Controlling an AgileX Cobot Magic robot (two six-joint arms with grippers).
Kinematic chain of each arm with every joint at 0, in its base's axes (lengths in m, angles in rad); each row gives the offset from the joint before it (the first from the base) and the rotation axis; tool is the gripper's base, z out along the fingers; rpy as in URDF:
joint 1: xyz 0 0 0.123 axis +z
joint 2: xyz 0 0 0 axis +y
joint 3: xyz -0.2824 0 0.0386 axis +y
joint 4: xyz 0.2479 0 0.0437 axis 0.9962 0 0.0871
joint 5: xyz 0 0 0 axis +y
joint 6: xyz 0.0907 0 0.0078 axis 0.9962 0 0.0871
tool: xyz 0 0 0 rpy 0 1.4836 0
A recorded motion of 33 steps. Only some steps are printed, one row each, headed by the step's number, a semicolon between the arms.
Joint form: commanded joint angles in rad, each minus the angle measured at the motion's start. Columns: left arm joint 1, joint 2, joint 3, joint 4, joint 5, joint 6; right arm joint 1, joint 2, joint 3, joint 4, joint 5, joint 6.
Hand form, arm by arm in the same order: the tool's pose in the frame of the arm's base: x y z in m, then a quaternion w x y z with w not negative. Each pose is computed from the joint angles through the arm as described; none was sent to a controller.
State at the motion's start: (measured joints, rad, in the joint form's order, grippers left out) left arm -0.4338 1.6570 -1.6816 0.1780 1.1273 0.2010; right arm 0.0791 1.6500 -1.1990 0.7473 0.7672 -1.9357
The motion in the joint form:
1: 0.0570 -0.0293 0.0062 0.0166 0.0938 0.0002; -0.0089 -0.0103 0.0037 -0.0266 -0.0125 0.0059
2: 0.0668 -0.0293 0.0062 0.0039 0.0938 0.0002; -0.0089 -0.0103 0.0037 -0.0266 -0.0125 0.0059
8: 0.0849 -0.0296 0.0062 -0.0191 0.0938 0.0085; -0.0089 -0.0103 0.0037 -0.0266 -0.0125 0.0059
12: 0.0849 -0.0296 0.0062 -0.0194 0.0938 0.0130; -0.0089 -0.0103 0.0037 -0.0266 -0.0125 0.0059
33: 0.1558 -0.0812 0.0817 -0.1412 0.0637 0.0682; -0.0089 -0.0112 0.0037 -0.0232 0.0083 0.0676
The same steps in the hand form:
1: 0.3243 -0.1105 0.3792 0.24635 0.28534 0.92316 0.07528; 0.3425 0.0654 0.2678 0.36263 -0.66133 0.65660 0.00501
2: 0.3250 -0.1084 0.3790 0.24560 0.28033 0.92529 0.07021; 0.3425 0.0654 0.2678 0.36263 -0.66133 0.65660 0.00501
8: 0.3262 -0.1043 0.3788 0.24424 0.27485 0.92788 0.06205; 0.3425 0.0654 0.2678 0.36263 -0.66133 0.65660 0.00501
12: 0.3262 -0.1043 0.3788 0.24409 0.27692 0.92727 0.06245; 0.3425 0.0654 0.2678 0.36263 -0.66133 0.65660 0.00501
33: 0.3178 -0.0875 0.3746 0.24312 0.26442 0.93310 0.01717; 0.3407 0.0663 0.2678 0.35926 -0.64330 0.67560 0.02553

